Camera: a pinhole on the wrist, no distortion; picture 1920 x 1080 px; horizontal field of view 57.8 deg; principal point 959.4 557.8 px. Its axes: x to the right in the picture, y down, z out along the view. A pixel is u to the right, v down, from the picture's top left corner.
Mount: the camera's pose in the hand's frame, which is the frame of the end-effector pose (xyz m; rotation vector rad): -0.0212 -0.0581 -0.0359 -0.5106 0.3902 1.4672
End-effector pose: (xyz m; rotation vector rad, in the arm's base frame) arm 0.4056 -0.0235 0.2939 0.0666 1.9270 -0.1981
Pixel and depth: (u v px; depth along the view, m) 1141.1 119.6 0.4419
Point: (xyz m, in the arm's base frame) 0.7055 0.1353 0.0980
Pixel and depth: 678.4 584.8 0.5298
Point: 0.8692 0.0616 0.1826
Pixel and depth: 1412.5 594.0 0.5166
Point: 0.7681 0.2572 0.1956
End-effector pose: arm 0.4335 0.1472 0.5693 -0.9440 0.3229 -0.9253
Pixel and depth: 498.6 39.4 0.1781
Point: 0.5299 0.2114 0.6552
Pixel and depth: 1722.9 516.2 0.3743
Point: 0.6863 0.3397 0.4448
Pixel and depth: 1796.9 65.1 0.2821
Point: 0.6556 0.2313 0.4853
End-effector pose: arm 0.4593 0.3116 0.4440 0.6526 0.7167 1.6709
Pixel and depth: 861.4 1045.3 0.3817
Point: 0.6134 0.1744 0.7269
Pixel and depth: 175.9 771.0 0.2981
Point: 0.6896 0.2631 0.6220
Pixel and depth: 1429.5 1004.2 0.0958
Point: 0.4789 0.2638 0.4725
